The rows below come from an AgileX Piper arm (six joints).
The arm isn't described. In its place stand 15 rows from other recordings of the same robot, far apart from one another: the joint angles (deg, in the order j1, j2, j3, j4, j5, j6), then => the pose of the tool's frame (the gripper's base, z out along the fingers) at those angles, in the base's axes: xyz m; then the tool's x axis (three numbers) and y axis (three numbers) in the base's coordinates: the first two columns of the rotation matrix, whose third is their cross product.
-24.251 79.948 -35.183 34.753 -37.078 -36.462 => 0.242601 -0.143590 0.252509 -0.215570 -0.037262 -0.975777 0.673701 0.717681 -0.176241
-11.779 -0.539 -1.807 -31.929 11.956 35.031 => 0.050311 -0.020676 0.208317 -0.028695 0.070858 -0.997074 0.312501 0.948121 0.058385
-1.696 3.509 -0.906 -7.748 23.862 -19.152 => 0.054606 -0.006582 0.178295 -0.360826 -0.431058 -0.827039 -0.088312 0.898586 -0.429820
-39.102 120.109 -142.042 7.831 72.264 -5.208 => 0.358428 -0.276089 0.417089 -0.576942 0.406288 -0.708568 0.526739 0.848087 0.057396
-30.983 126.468 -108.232 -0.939 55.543 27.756 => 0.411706 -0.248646 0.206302 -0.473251 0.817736 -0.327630 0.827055 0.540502 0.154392
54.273 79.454 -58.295 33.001 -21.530 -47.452 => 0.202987 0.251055 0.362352 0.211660 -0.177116 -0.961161 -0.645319 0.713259 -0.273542
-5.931 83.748 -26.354 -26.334 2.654 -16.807 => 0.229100 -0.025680 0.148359 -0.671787 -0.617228 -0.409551 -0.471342 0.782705 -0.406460
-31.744 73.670 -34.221 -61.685 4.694 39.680 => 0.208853 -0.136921 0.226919 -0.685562 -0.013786 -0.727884 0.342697 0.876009 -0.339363
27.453 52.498 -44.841 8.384 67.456 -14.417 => 0.119653 0.075973 0.296190 -0.720945 -0.591112 -0.361696 -0.650058 0.757714 0.057403
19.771 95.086 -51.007 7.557 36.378 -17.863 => 0.275343 0.106515 0.172127 -0.818219 -0.510142 -0.265091 -0.534026 0.845186 0.021822
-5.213 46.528 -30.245 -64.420 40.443 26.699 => 0.141418 -0.066368 0.288444 -0.740270 -0.353472 -0.571890 0.219428 0.677026 -0.702487
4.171 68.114 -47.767 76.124 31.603 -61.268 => 0.245872 0.064349 0.322717 -0.506576 0.150735 -0.848916 -0.427136 0.811409 0.398962
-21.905 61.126 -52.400 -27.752 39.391 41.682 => 0.190329 -0.105514 0.338996 -0.369038 0.493007 -0.787880 0.733030 0.675549 0.079370
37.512 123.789 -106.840 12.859 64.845 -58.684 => 0.353900 0.294785 0.219228 0.045516 -0.953074 -0.299295 -0.997023 -0.024677 -0.073043
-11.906 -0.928 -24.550 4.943 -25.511 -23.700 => -0.027164 0.002276 0.378457 0.690396 -0.482051 -0.539426 0.480836 0.862877 -0.155690
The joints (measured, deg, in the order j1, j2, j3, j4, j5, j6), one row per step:
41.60 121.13 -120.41 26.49 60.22 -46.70
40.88 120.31 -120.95 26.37 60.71 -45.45
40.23 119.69 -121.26 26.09 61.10 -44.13
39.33 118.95 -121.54 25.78 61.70 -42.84
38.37 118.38 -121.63 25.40 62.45 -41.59
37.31 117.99 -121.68 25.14 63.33 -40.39
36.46 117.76 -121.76 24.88 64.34 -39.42
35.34 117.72 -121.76 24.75 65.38 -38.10
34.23 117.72 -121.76 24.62 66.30 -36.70
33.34 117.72 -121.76 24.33 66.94 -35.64
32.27 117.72 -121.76 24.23 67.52 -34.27
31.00 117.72 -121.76 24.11 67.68 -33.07
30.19 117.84 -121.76 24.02 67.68 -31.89
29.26 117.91 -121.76 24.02 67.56 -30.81
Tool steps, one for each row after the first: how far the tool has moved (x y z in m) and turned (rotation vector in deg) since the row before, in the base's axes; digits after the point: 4 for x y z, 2 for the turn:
0.0018 -0.0064 0.0092 0.71 0.04 -1.43
0.0019 -0.0057 0.0062 0.39 0.24 -1.47
0.0026 -0.0077 0.0068 0.30 0.27 -1.61
0.0031 -0.0079 0.0042 -0.08 0.57 -1.60
0.0037 -0.0081 0.0025 -0.21 0.87 -1.60
0.0028 -0.0065 0.0013 -0.41 0.91 -1.18
0.0045 -0.0077 -0.0006 -0.40 1.45 -1.69
0.0046 -0.0075 -0.0008 -0.32 1.44 -1.81
0.0038 -0.0063 -0.0007 -0.36 0.95 -1.48
0.0045 -0.0072 -0.0005 -0.09 1.19 -1.90
0.0058 -0.0084 -0.0002 0.10 0.76 -2.15
0.0042 -0.0052 -0.0010 0.15 0.75 -1.74
0.0045 -0.0060 -0.0005 0.30 0.59 -1.82

